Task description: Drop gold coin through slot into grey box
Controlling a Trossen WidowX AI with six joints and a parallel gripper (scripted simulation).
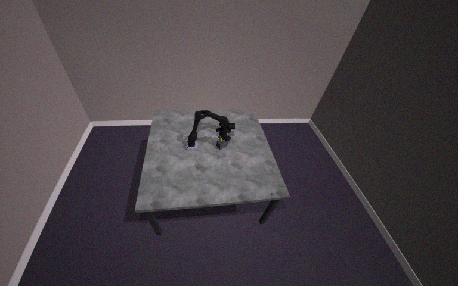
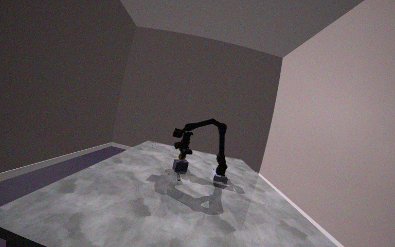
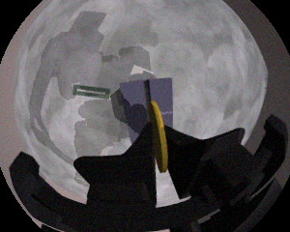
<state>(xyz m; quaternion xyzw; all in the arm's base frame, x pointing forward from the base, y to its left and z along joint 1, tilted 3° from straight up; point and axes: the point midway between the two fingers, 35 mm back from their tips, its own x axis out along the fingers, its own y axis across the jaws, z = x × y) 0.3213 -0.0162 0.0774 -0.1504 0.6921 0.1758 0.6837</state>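
Now: gripper tip 2 cm below the gold coin.
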